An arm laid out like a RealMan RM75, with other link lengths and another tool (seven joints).
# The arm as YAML. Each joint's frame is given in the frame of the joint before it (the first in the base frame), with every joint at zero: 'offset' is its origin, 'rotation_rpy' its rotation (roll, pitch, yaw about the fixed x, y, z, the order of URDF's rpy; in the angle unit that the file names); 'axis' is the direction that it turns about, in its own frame. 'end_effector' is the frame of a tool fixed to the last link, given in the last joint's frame.
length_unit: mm
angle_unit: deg
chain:
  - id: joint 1
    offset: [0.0, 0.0, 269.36]
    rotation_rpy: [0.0, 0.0, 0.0]
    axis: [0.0, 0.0, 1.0]
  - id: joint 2
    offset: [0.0, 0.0, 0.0]
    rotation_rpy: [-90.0, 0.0, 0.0]
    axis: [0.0, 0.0, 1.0]
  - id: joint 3
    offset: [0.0, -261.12, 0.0]
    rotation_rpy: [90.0, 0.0, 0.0]
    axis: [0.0, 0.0, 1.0]
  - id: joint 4
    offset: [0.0, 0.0, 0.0]
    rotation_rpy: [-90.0, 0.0, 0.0]
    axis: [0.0, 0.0, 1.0]
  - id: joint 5
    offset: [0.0, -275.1, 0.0]
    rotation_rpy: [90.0, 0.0, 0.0]
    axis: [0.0, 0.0, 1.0]
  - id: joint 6
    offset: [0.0, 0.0, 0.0]
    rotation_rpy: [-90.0, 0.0, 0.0]
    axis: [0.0, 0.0, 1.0]
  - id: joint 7
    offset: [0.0, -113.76, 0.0]
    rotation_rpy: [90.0, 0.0, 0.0]
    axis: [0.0, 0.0, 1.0]
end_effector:
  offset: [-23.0, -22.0, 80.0]
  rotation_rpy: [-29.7, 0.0, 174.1]
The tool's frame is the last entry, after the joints.
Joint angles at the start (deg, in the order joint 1, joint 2, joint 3, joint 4, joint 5, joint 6, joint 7):
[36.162, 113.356, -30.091, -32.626, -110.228, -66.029, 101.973]
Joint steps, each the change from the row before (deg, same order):
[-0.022, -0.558, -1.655, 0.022, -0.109, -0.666, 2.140]
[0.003, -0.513, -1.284, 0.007, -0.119, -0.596, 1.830]
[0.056, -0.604, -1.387, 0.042, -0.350, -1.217, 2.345]
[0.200, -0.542, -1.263, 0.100, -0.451, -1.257, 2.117]
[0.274, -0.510, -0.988, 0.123, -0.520, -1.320, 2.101]
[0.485, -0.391, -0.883, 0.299, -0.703, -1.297, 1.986]
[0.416, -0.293, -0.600, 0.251, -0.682, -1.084, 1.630]
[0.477, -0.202, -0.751, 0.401, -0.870, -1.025, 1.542]
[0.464, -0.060, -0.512, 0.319, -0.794, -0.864, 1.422]
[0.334, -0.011, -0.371, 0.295, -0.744, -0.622, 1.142]
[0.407, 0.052, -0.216, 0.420, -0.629, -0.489, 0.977]
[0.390, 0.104, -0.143, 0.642, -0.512, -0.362, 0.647]
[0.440, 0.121, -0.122, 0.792, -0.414, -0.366, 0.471]
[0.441, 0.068, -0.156, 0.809, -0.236, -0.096, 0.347]
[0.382, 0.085, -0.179, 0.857, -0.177, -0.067, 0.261]
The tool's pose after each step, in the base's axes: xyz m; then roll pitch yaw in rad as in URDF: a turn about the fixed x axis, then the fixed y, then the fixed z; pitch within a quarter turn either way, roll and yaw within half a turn. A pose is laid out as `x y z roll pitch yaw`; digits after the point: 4 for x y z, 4 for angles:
0.3317 0.5226 0.0887 2.2060 -0.7687 2.4002
0.3303 0.5222 0.0875 2.2379 -0.7556 2.3719
0.3280 0.5208 0.0851 2.2854 -0.7364 2.3336
0.3248 0.5195 0.0819 2.3297 -0.7136 2.3008
0.3216 0.5182 0.0791 2.3726 -0.6917 2.2680
0.3175 0.5169 0.0744 2.4154 -0.6656 2.2368
0.3144 0.5157 0.0706 2.4487 -0.6429 2.2114
0.3115 0.5137 0.0645 2.4806 -0.6128 2.1874
0.3086 0.5121 0.0588 2.5087 -0.5878 2.1650
0.3071 0.5103 0.0539 2.5291 -0.5662 2.1461
0.3053 0.5089 0.0487 2.5490 -0.5483 2.1281
0.3039 0.5071 0.0427 2.5681 -0.5322 2.1117
0.3021 0.5053 0.0360 2.5883 -0.5164 2.0968
0.3006 0.5043 0.0304 2.6032 -0.5044 2.0848
0.2994 0.5028 0.0245 2.6179 -0.4925 2.0728

